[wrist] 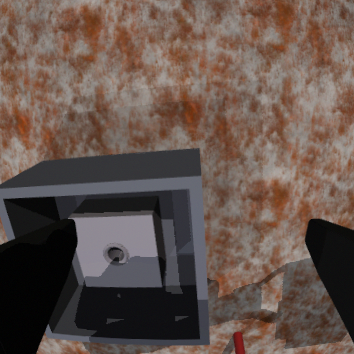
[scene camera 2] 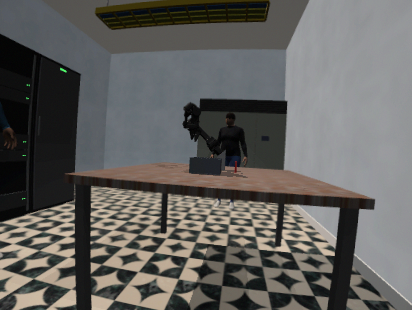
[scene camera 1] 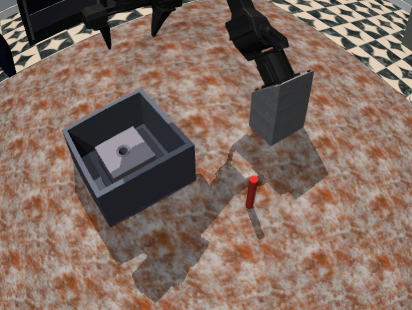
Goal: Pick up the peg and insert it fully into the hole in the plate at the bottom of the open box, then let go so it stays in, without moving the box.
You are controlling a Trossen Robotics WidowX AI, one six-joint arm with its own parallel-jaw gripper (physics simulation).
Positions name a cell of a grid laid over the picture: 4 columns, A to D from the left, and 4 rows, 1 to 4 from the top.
Observation:
In view: the gripper (wrist: C3), a dark grey box (scene camera 1: B3) and a pale plate (scene camera 1: B2).
The dark grey box is seen too in the wrist view (wrist: A3). The pale plate shows as well in the wrist view (wrist: B3). Scene camera 2 misses the pale plate, which is hidden by the dark grey box.

